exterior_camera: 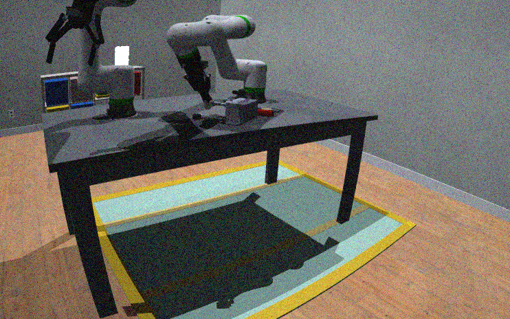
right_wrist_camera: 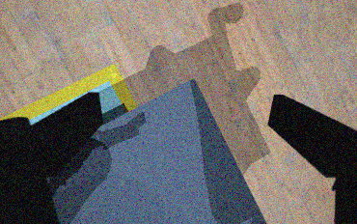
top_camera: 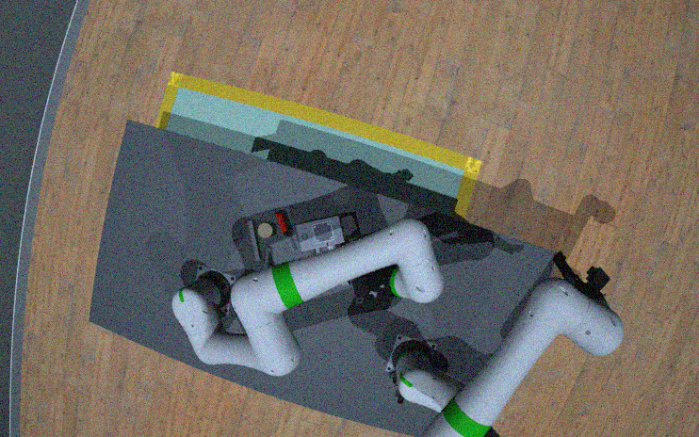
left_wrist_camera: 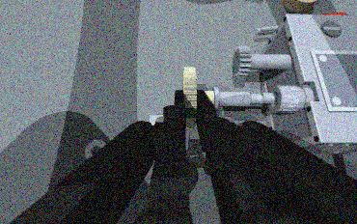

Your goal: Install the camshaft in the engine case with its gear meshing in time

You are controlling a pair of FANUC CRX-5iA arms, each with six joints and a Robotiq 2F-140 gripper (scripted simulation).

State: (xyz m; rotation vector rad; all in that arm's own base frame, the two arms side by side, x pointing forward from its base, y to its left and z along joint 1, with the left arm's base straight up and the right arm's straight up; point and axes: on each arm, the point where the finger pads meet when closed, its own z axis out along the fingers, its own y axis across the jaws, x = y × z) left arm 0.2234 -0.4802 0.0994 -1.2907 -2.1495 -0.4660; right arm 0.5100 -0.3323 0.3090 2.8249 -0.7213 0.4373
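Note:
The crank gear lies 100 mm to the left of my left hand, 40 mm below it and 10 mm ahead of it. The rest, counted from my left hand: red-handled screwdriver: 260 mm to the left, 90 mm below, 60 mm ahead; then dark round part: 90 mm below, 50 mm to the right, 20 mm ahead; then square plate: 100 mm below, 40 mm behind.

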